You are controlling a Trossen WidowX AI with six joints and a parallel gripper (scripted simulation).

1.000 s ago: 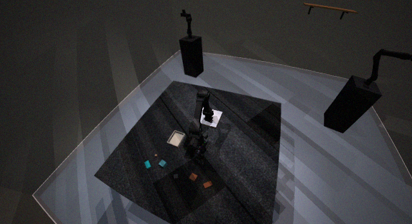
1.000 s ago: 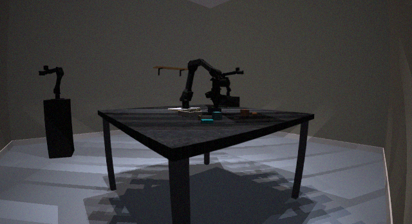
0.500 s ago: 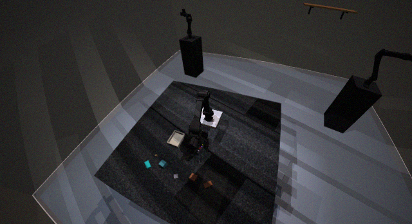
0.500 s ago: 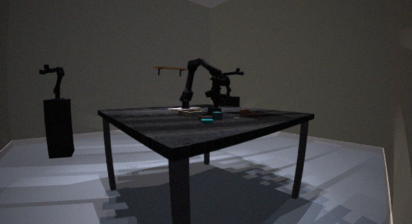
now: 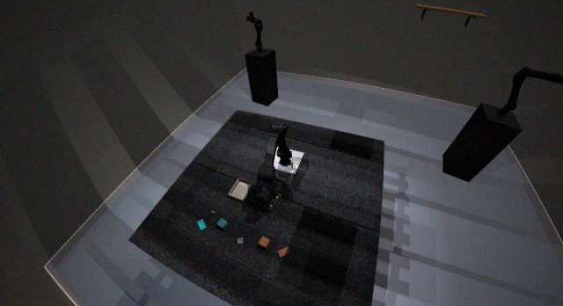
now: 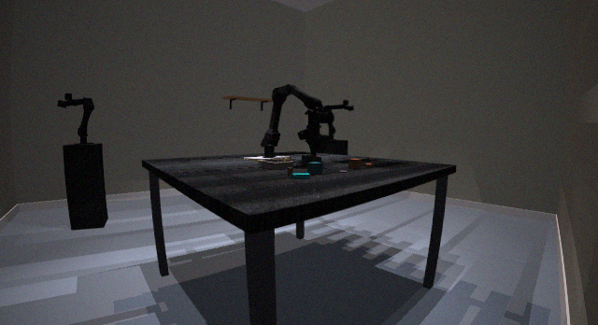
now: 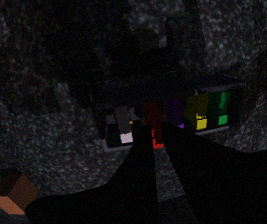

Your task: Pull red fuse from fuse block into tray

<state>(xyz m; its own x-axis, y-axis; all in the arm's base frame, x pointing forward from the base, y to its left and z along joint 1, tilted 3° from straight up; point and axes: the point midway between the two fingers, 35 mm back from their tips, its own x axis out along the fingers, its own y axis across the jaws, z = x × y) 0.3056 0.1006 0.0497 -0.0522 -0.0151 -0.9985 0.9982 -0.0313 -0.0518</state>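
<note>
The pale tray lies 2 cm ahead of my gripper tip, 22 cm to the right of it and 4 cm below it. Also, from my gripper tip: red fuse: 1 cm below.
</note>
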